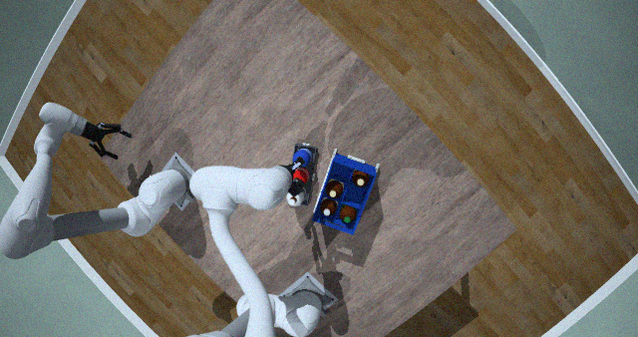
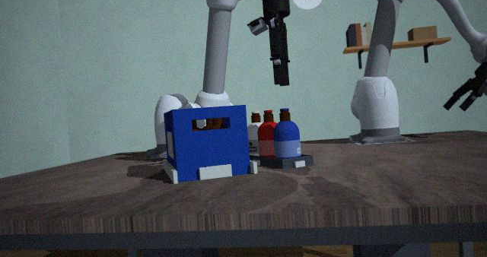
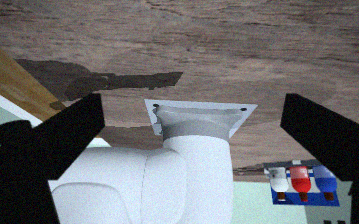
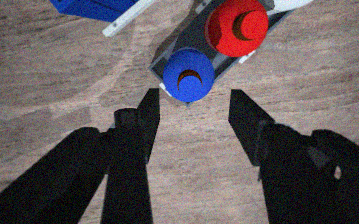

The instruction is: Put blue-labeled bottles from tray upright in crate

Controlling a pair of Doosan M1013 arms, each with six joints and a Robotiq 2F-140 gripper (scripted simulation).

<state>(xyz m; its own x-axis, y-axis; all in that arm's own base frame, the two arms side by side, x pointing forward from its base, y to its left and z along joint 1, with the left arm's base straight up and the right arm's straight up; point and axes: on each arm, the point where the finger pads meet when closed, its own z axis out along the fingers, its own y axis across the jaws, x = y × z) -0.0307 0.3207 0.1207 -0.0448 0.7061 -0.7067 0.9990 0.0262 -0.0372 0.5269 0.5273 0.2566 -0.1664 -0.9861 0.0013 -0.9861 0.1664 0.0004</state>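
Observation:
Now: the blue-labeled bottle 170 mm below my right hand. Also, from my right hand: white bottle: 150 mm behind, 90 mm to the right, 170 mm below; then red bottle: 70 mm behind, 50 mm to the right, 170 mm below; then dark tray: 70 mm behind, 50 mm to the right, 240 mm below.

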